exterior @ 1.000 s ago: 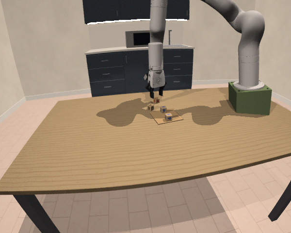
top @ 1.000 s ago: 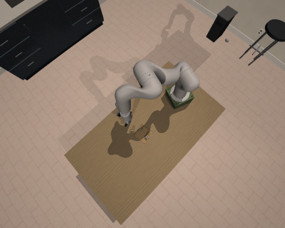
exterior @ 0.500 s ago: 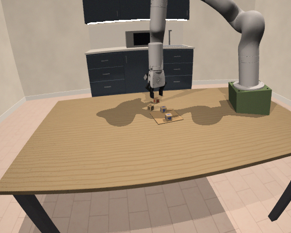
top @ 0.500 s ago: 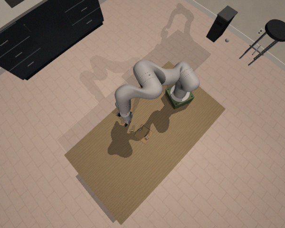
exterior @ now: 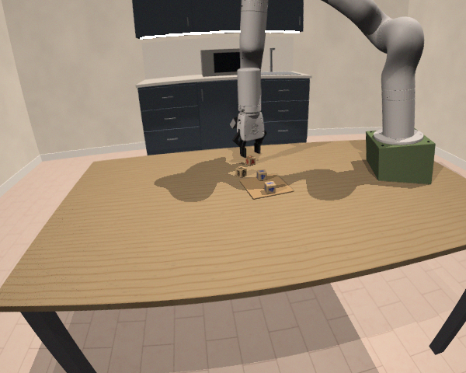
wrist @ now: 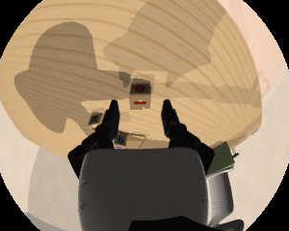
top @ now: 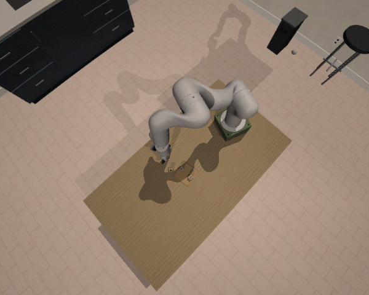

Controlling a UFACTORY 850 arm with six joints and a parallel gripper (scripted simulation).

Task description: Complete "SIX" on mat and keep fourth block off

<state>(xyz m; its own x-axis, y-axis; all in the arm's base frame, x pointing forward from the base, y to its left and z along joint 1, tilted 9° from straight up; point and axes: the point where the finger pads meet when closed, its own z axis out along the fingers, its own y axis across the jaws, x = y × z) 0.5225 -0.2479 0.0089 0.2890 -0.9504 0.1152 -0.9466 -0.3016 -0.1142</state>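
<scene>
The mat is 20 cm to the left of my hand, 5 cm below it and 2 cm ahead of it.
</scene>
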